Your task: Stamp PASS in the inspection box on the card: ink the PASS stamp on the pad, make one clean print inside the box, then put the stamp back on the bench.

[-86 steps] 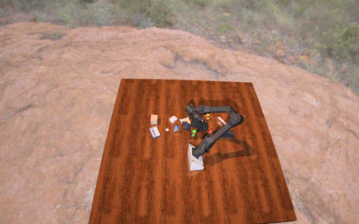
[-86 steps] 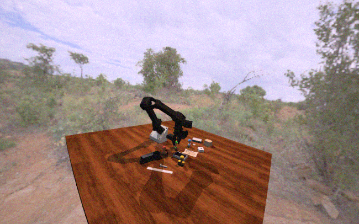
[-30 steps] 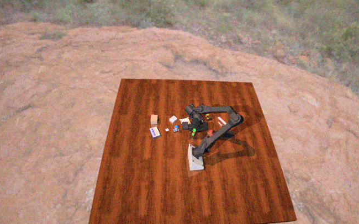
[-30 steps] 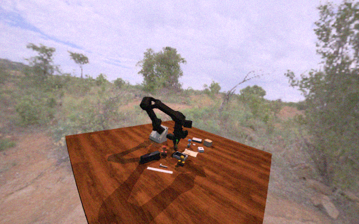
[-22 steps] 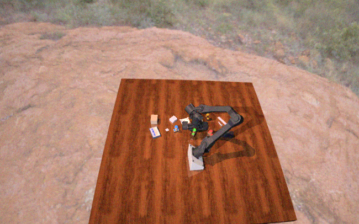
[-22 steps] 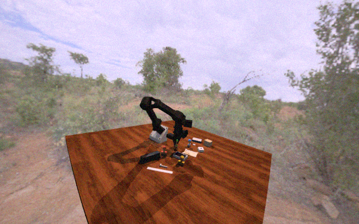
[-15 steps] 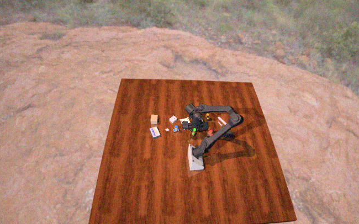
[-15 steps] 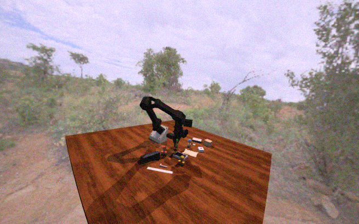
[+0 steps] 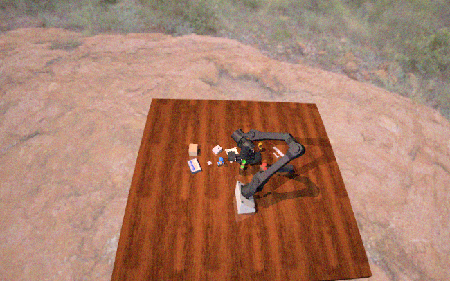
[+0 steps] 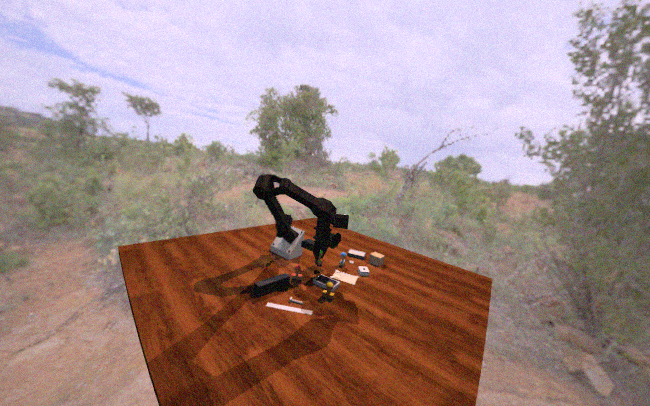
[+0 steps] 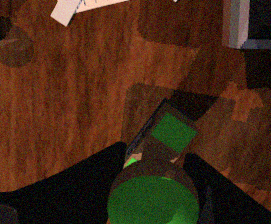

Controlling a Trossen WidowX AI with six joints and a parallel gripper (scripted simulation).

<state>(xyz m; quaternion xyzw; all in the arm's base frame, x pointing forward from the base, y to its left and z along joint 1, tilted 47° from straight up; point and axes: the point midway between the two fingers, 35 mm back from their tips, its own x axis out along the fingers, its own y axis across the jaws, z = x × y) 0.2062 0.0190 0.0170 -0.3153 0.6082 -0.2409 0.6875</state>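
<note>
Now: gripper tip 100 mm short of the ink pad, 50 mm to the left of it and 50 mm above it. Also, from my gripper tip: red-knobbed stamp (10 mm ahead, 130 mm to the right, 30 mm below); then blue-knobbed stamp (30 mm ahead, 130 mm to the left, 30 mm below); then card (110 mm ahead, 60 mm to the left, 50 mm below).
</note>
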